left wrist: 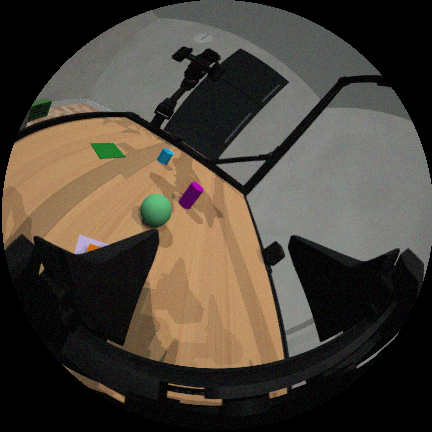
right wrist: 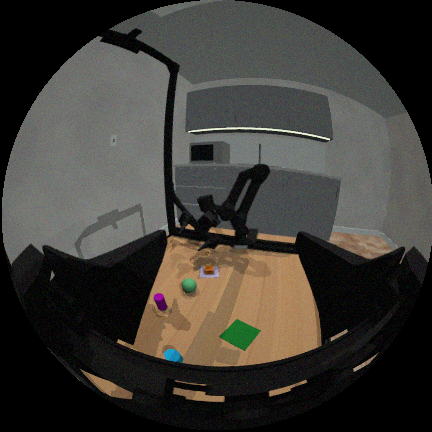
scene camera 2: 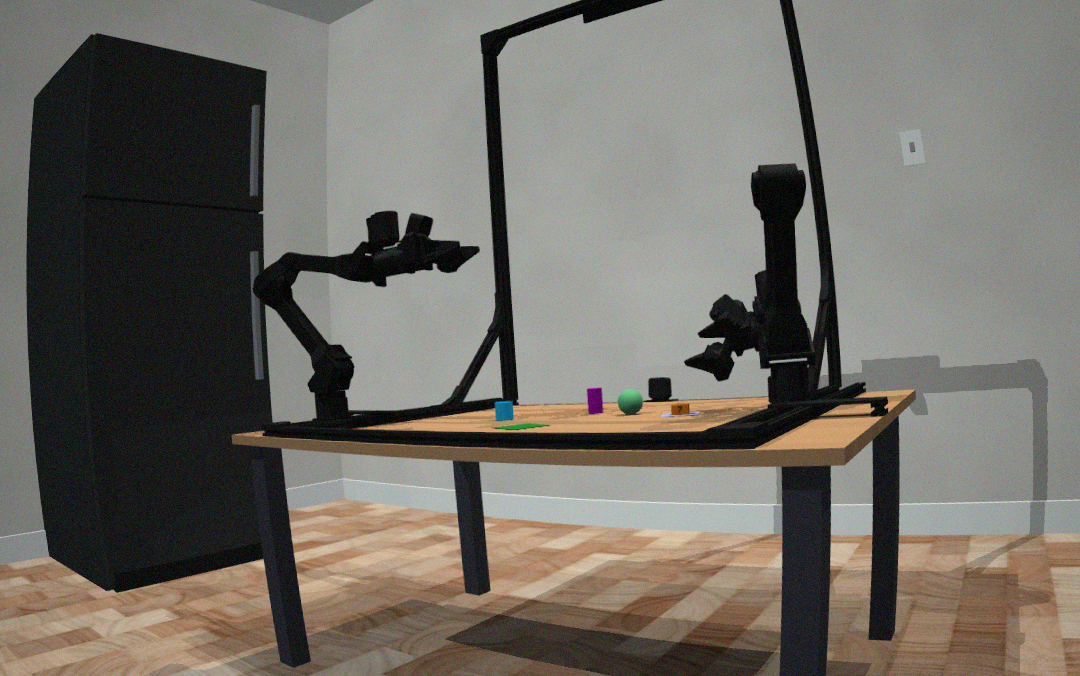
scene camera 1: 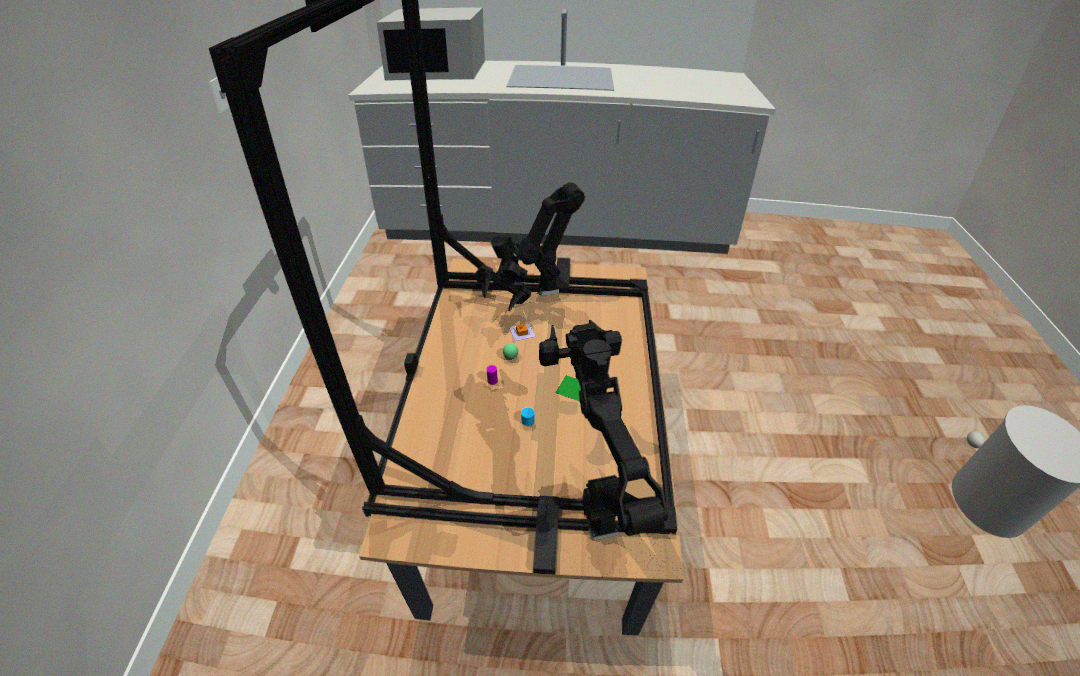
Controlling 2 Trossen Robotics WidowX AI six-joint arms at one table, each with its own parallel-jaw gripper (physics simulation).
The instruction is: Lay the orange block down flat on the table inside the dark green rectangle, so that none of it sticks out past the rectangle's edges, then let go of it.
Labels:
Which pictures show my left gripper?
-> The left wrist view, the right wrist view, scene camera 2 and scene camera 1: all of them.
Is my left gripper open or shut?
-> Open.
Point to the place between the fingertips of my left gripper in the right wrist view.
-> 187, 241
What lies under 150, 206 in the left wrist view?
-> A green ball.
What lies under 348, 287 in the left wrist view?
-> My left gripper.

